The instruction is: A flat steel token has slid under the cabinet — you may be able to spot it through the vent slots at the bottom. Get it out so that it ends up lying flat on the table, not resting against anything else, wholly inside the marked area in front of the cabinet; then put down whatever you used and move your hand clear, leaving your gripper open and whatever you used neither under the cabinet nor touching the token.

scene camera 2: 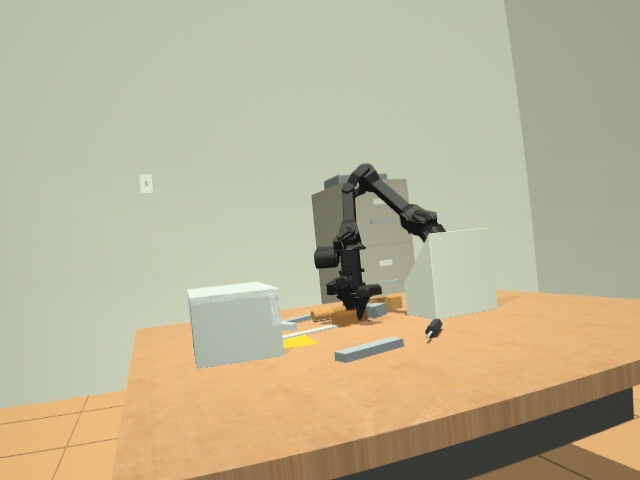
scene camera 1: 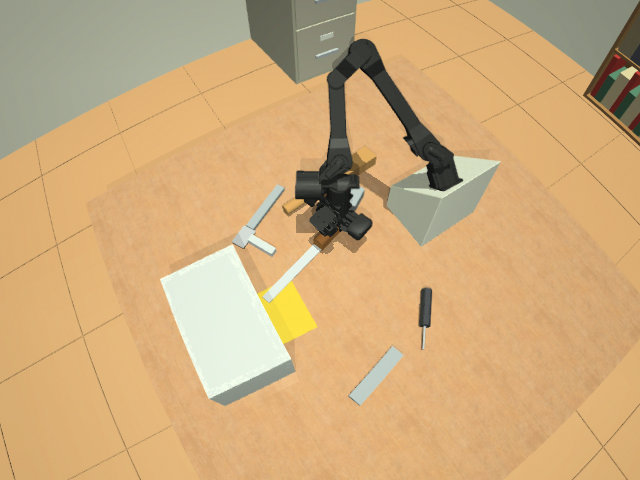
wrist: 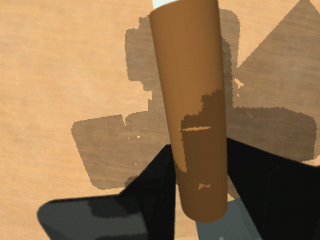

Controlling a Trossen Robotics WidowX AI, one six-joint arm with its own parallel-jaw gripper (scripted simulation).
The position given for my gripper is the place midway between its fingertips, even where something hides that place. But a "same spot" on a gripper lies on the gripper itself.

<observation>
my gripper: scene camera 2 355, 319; scene camera 1; wrist
grey flat bar: scene camera 2 366, 350; scene camera 1 391, 358; not seen in the wrist view (out of frame)
same spot on cabinet: [scene camera 2: 236, 323] = [scene camera 1: 253, 384]
same spot on my gripper: [scene camera 1: 342, 227] = [wrist: 88, 221]
</observation>
